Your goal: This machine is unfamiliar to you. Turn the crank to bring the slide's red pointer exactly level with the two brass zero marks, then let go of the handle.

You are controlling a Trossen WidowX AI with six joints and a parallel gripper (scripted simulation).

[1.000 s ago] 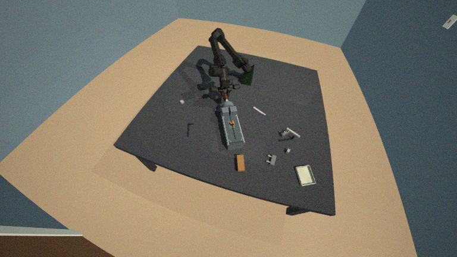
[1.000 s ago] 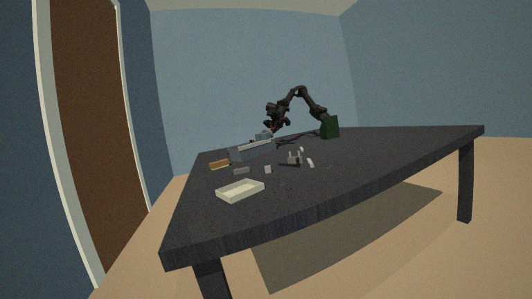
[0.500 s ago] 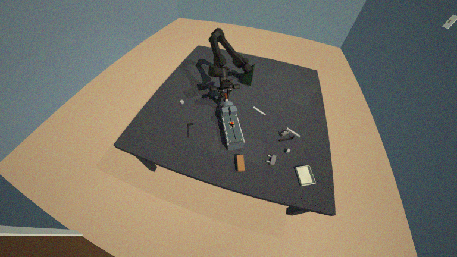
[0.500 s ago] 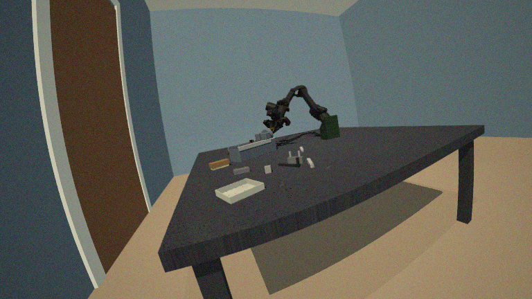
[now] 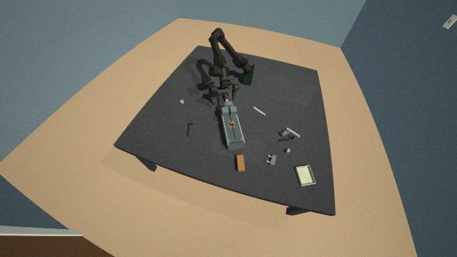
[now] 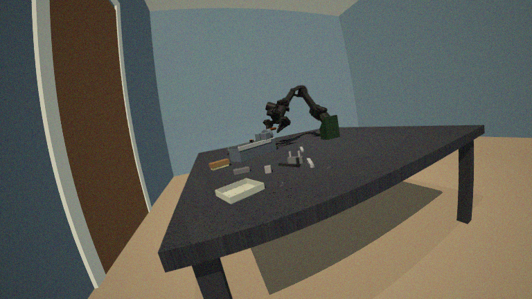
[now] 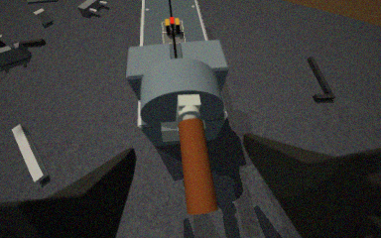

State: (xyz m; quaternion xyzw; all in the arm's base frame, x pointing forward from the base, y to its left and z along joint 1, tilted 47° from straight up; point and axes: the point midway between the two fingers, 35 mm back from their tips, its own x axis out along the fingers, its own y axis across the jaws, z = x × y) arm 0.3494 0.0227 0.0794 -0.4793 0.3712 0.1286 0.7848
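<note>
Now: gripper tip 1 cm below the crank. Round my gripper tip: orange crank handle: 1 cm behind, 1 cm to the right, 2 cm above; then red pointer: 14 cm ahead, 10 cm to the left, 1 cm below; then orange block: 31 cm ahead, 22 cm to the left, 8 cm below.
</note>
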